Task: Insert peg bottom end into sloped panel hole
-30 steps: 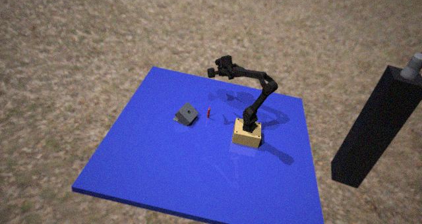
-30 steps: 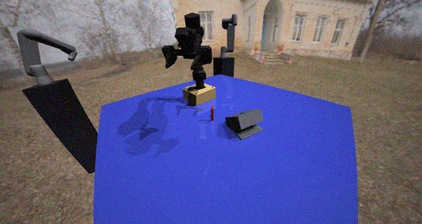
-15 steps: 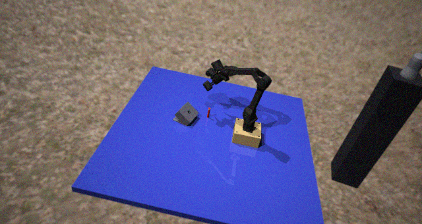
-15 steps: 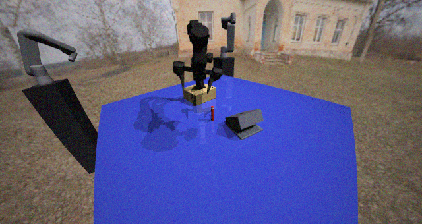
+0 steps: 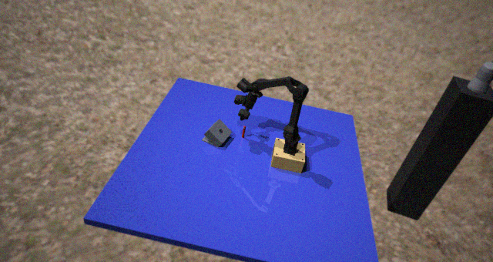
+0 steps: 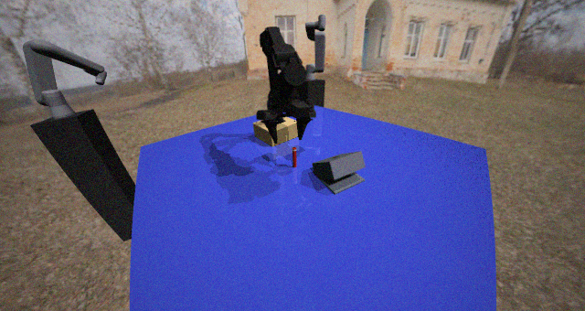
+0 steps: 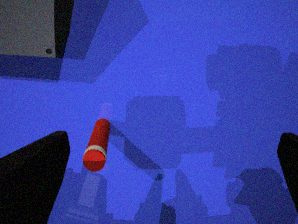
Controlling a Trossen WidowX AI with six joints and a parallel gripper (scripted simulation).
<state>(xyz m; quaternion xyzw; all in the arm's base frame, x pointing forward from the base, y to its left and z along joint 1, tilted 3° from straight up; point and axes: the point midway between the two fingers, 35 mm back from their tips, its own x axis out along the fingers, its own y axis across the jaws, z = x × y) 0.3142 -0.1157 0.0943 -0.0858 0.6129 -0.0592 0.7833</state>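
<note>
Now: gripper tip 7 cm above the red peg, 4 cm to the right of it and 3 cm past it. The rest, counted from my gripper tip: grey foot plate (13 cm to the left, 13 cm below, 12 cm ahead); grey sloped panel (13 cm to the left, 10 cm ahead, 8 cm below).
</note>
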